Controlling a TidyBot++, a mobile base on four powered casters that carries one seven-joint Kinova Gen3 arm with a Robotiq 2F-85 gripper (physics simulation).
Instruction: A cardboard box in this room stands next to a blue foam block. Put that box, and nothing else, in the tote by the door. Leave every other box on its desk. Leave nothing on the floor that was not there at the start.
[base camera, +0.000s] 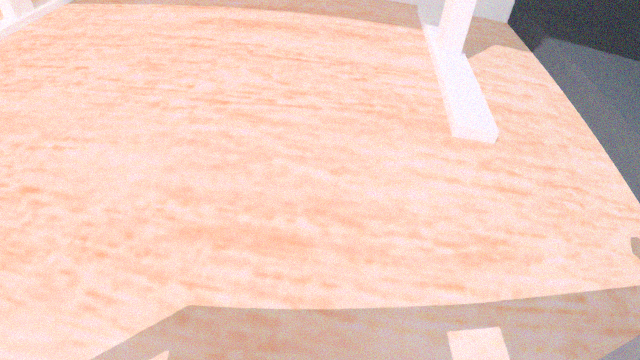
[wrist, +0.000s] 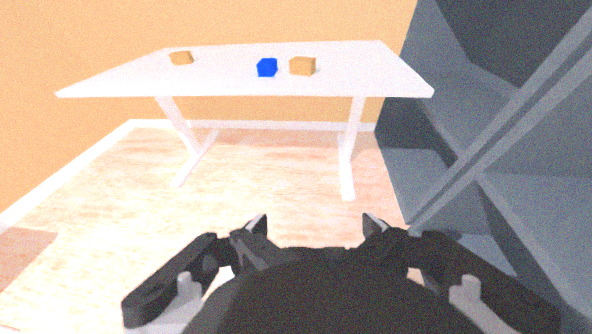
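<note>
In the wrist view a cardboard box stands on the white desk, just right of a blue foam block, with a small gap between them. A second cardboard box stands far to the left on the same desk, well apart from the blue block. My gripper is open and empty, its fingers wide apart. It is in front of the desk, and the boxes and block appear beyond and above its fingertips in the wrist view. The tote does not show in these views.
A dark grey shelf unit stands close on the right, beside the desk's right end. The desk's right leg and left leg stand on the floor. An orange wall is behind the desk.
</note>
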